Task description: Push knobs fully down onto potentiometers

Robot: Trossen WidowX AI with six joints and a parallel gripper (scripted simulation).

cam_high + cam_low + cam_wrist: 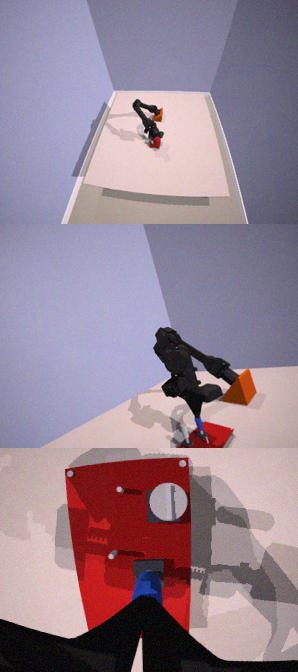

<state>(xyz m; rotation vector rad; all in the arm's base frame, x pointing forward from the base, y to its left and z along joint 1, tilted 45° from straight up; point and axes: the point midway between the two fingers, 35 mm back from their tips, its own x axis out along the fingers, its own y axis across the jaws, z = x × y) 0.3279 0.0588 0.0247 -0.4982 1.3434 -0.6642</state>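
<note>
The white knob is 60 mm ahead of my gripper tip, 10 mm to the right of it and 10 mm below it. The rest, counted from my gripper tip: blue knob 10 mm below.
</note>
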